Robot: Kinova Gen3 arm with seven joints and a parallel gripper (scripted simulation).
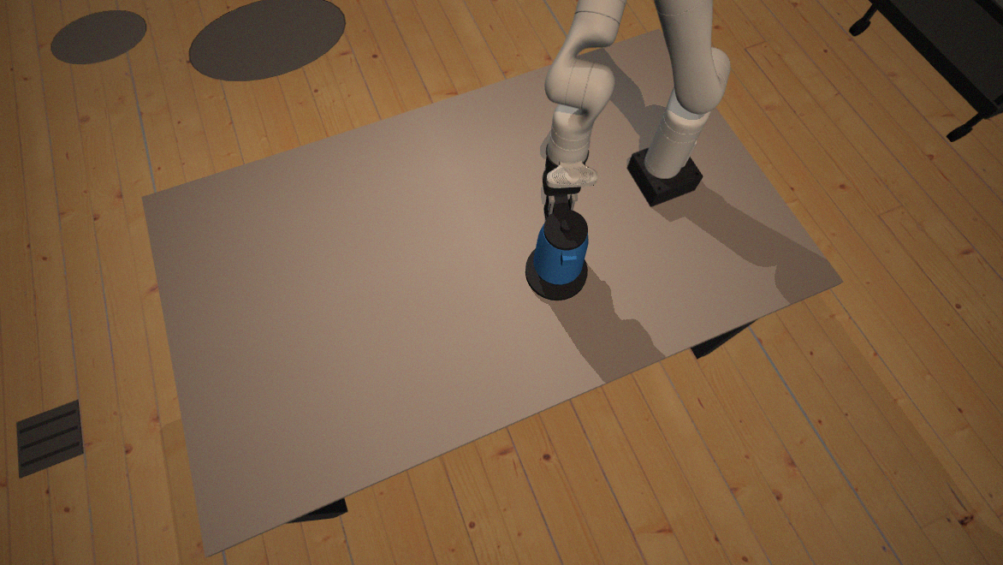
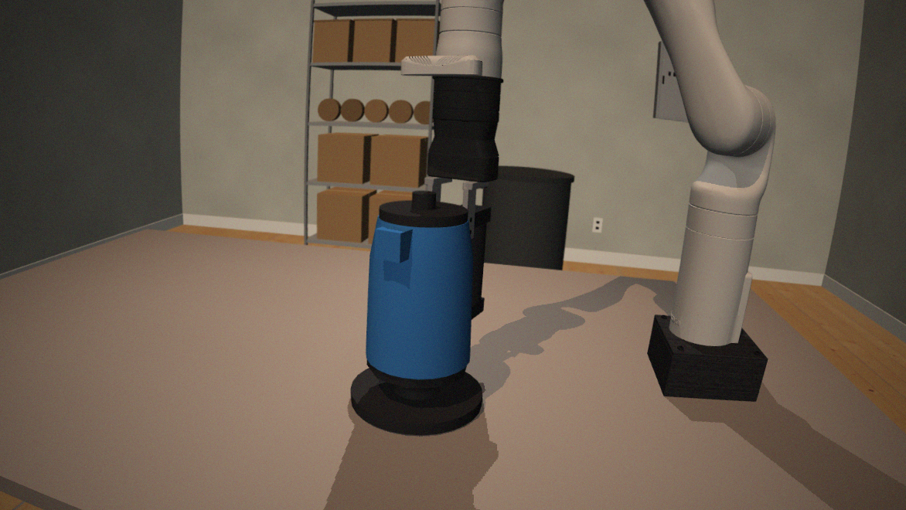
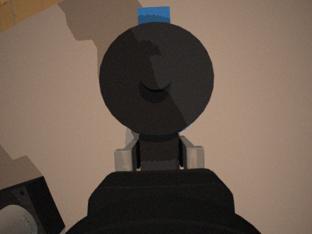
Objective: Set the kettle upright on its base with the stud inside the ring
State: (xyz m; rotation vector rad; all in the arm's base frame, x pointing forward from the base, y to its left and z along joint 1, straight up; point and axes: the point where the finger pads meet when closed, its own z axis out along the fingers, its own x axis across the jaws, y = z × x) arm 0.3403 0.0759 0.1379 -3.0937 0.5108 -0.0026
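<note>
Right now the blue kettle is 60 mm below my hand, 30 mm to the left of it and 10 mm ahead of it. The rest, counted from my hand: round black base: 190 mm below, 60 mm to the left, 20 mm ahead.
</note>
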